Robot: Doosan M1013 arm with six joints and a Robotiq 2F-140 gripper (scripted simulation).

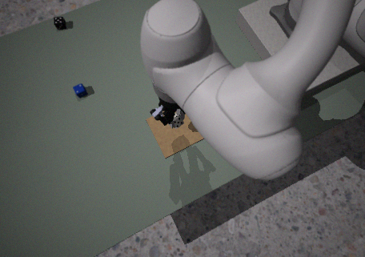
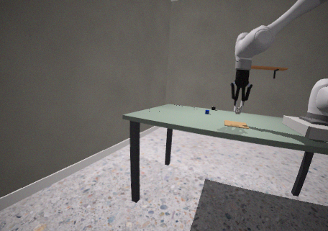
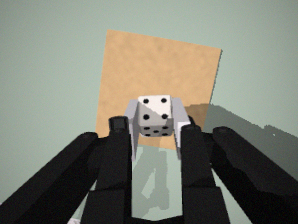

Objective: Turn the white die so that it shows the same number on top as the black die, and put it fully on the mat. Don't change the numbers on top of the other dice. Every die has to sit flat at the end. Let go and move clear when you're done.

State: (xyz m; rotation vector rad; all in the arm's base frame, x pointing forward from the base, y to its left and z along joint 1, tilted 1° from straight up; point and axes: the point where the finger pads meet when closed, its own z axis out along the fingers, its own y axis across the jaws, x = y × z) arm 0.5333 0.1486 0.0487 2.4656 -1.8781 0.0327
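The white die is 3 cm below my hand. The rest, counted from my hand: brown mat 11 cm below; then blue die 23 cm ahead, 24 cm to the right, 10 cm below; then black die 21 cm ahead, 51 cm to the right, 10 cm below.
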